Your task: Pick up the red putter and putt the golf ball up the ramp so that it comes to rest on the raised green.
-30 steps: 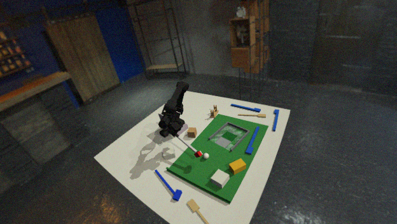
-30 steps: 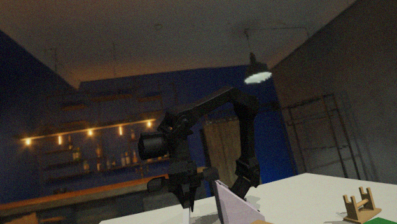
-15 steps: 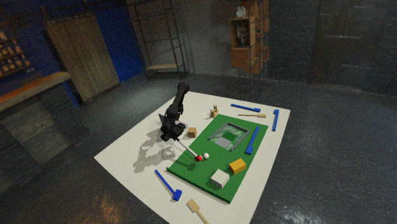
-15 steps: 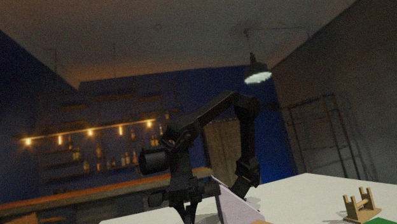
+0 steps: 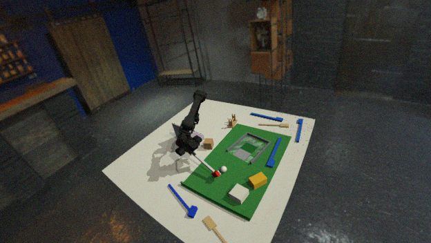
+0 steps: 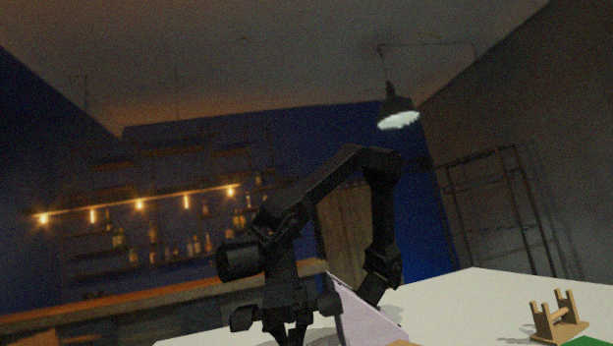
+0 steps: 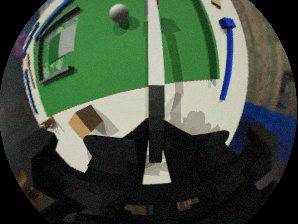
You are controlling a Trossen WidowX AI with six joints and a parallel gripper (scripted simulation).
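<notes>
Now: gripper tip 19 cm to the right of the wooden cube, 6 cm above it and 2 cm past it. Also, from my gripper tip: green mat (27 cm ahead, 20 cm to the left, 8 cm below); white golf ball (23 cm ahead, 6 cm below, 5 cm to the left); yellow block (46 cm ahead, 9 cm to the left, 6 cm below).
</notes>
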